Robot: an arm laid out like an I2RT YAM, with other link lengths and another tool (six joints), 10 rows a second.
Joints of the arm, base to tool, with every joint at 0 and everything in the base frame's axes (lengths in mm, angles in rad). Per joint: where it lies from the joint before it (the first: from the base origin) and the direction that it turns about. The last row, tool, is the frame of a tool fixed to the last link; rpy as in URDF.
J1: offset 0 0 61.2 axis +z
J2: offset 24.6 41.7 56 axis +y
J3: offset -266.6 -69.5 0 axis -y
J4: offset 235.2 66 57.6 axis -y
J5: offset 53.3 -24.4 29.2 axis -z
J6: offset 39.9 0 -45.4 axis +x
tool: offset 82 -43 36 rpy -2.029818 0.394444 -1.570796
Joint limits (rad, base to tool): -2.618..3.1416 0..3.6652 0..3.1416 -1.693..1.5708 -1.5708..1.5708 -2.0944..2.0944
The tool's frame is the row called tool.
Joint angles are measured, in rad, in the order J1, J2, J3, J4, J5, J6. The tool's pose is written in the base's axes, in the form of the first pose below.
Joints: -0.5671 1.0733 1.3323 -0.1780 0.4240 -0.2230
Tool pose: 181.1, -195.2, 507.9, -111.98, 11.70, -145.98
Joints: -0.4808 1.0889 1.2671 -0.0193 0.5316 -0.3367
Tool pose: 196.2, -184.4, 506.2, -108.39, 7.88, -147.23
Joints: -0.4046 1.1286 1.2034 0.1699 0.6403 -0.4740
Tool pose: 214.5, -175.1, 501.0, -105.07, 3.85, -149.94
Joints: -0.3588 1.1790 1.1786 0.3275 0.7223 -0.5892
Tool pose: 228.2, -169.5, 499.9, -102.35, 1.44, -153.14
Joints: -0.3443 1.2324 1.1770 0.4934 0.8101 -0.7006
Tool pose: 232.0, -169.4, 503.8, -99.29, 1.15, -158.62
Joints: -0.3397 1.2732 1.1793 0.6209 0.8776 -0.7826
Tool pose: 232.5, -170.5, 505.7, -97.54, 1.77, -163.18
